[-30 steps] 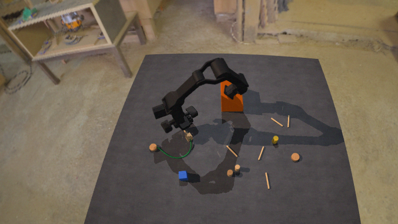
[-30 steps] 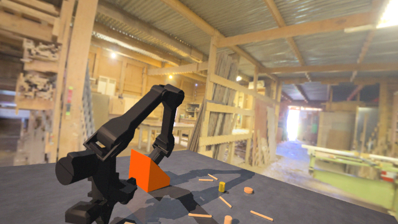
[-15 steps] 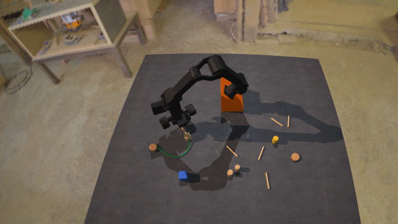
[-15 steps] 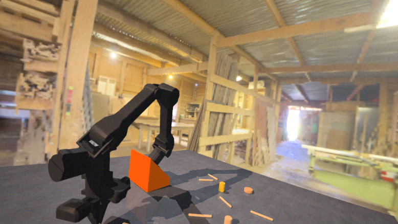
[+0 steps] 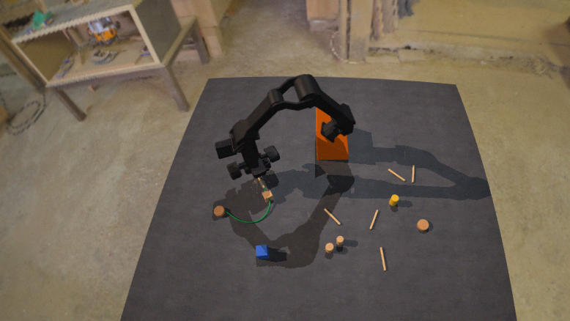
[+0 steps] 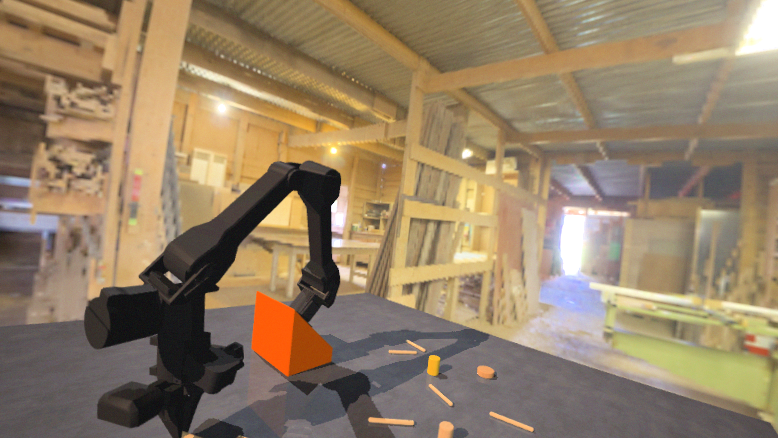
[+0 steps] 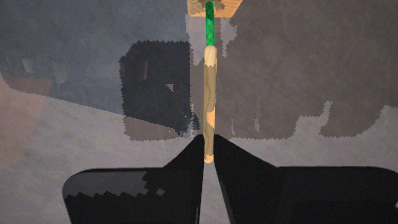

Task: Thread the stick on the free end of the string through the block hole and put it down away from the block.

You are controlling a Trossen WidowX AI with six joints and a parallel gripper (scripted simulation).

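The thin wooden stick is 30 mm ahead of my gripper tip, 20 mm to the left of it and 10 mm above it. The rest, counted from my gripper tip: blue cube: 290 mm ahead, 90 mm to the left, 10 mm above; wooden block: 80 mm ahead, 60 mm to the left, 10 mm above; round wooden button: 160 mm ahead, 110 mm to the right.
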